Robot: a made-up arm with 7 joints.
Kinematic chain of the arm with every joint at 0, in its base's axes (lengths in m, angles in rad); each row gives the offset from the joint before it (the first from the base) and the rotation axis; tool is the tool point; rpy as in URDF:
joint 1: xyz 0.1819 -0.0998 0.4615 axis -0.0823 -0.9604 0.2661
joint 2: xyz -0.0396 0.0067 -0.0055 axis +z
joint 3: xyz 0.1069 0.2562 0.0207 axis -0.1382 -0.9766 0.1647
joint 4: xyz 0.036 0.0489 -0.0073 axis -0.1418 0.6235 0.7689
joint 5: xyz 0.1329 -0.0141 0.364 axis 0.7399 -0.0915 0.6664
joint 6: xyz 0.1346 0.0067 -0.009 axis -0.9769 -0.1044 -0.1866
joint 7: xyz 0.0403 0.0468 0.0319 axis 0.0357 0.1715 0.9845
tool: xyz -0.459 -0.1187 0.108 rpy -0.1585 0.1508 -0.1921
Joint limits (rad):
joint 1: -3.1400..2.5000
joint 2: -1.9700..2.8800
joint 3: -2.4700..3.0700
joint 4: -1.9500..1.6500
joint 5: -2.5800..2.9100
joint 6: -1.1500..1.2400
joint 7: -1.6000..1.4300
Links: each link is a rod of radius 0.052 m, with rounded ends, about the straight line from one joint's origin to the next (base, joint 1, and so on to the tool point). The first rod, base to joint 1, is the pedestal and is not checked.
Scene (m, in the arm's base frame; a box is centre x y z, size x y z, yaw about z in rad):
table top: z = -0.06
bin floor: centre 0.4 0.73 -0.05 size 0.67 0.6 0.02 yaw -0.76
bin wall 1: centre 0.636 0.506 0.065 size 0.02 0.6 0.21 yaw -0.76
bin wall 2: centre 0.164 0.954 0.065 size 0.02 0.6 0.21 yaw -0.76
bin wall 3: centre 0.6 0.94 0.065 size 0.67 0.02 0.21 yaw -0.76
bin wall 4: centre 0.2 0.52 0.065 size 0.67 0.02 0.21 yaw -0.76
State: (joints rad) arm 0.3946 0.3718 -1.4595 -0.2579 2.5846 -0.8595 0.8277
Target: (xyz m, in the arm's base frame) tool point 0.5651 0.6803 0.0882
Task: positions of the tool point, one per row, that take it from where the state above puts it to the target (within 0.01 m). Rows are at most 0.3 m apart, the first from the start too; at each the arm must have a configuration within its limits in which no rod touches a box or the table.
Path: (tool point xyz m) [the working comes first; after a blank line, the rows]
Joints at the target: 0.4309 0.7102 -0.8936 1.1204 2.1179 -1.1500 -1.6000
Straight joint move there: touches bin wall 1, bin wall 4.

1: 0.3589 0.6209 0.3845
2: 0.2810 0.5758 0.3906
3: 0.2389 0.5092 0.3830
4: 0.2557 0.4002 0.3265
5: 0.3103 0.3160 0.3064
6: 0.3914 0.2777 0.3113
7: 0.4803 0.2982 0.3281
8: 0.5539 0.3798 0.3444
9: 0.5887 0.5135 0.3513
10: 0.5651 0.6803 0.3454
11: 0.5651 0.6803 0.0882

